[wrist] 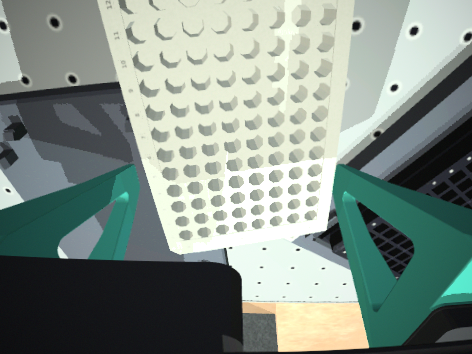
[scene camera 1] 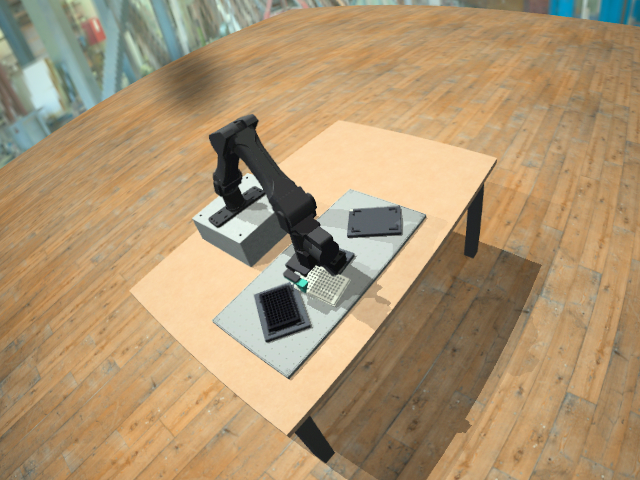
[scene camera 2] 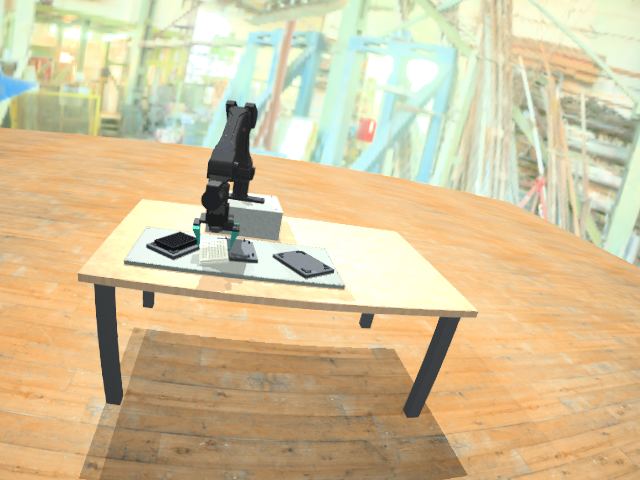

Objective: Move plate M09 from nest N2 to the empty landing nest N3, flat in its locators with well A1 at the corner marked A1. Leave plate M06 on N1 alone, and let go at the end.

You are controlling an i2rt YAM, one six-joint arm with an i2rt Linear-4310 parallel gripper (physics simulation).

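Observation:
The cream multi-well plate M09 (scene camera 1: 328, 285) (scene camera 2: 213, 250) (wrist: 245, 130) lies askew between the two outer nests, beside the dark middle nest N2 (scene camera 2: 247, 251) (wrist: 40, 120), and seems to overlap its edge. Whether it is tilted is unclear. In the wrist view its high column numbers are at the far end. My gripper (scene camera 2: 215, 244) (wrist: 235, 175) is open, its teal fingers on either side of the plate's long edges with gaps. The landing nest N3 (scene camera 1: 375, 221) (scene camera 2: 303, 262) is empty. Its A1 mark is too small to read. The arm hides part of N2 in scene camera 1.
The black plate M06 (scene camera 1: 280, 305) (scene camera 2: 176, 240) sits on nest N1 (scene camera 1: 269, 334) (scene camera 2: 173, 253), close to the gripper's right finger in the wrist view. The nests stand on a grey perforated board (scene camera 1: 289, 356) (scene camera 2: 142, 258). The arm's grey base block (scene camera 1: 222, 240) (scene camera 2: 262, 222) stands behind.

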